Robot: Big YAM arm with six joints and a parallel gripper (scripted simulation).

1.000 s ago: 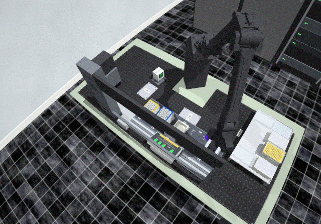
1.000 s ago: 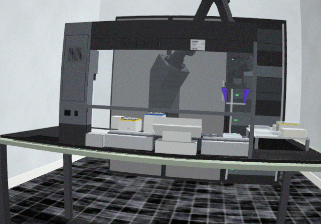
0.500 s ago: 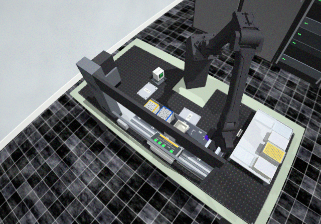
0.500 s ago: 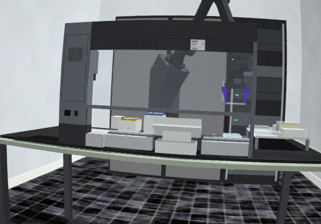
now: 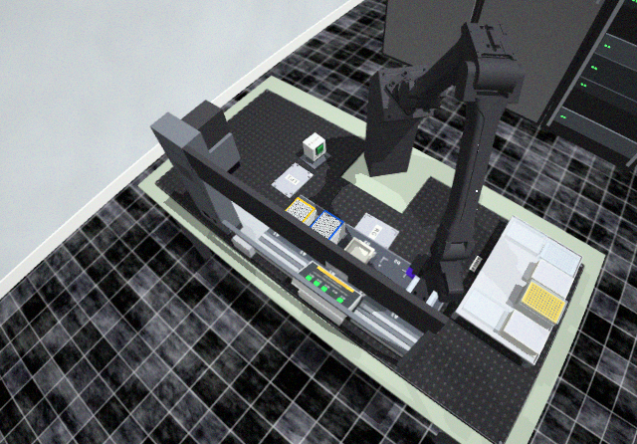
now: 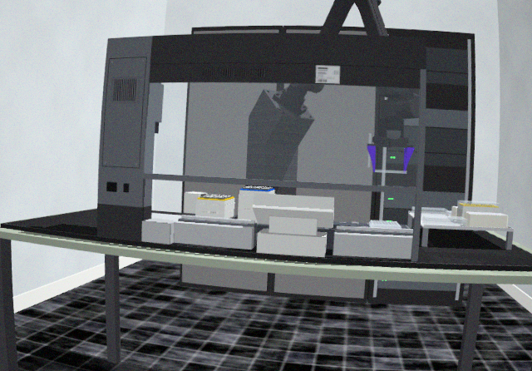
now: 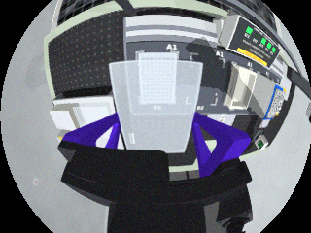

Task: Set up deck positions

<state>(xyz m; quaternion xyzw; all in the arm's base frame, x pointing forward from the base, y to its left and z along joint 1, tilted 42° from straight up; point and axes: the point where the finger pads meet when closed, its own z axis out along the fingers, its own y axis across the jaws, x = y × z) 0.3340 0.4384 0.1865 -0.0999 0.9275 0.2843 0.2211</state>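
Right now the clear plate lid is right at my hand. Round my hand: blue-rimmed tip rack: 13 cm ahead, 35 cm to the right, 10 cm below; white reservoir: 8 cm ahead, 24 cm to the right, 16 cm below; sample plate: 16 cm below.
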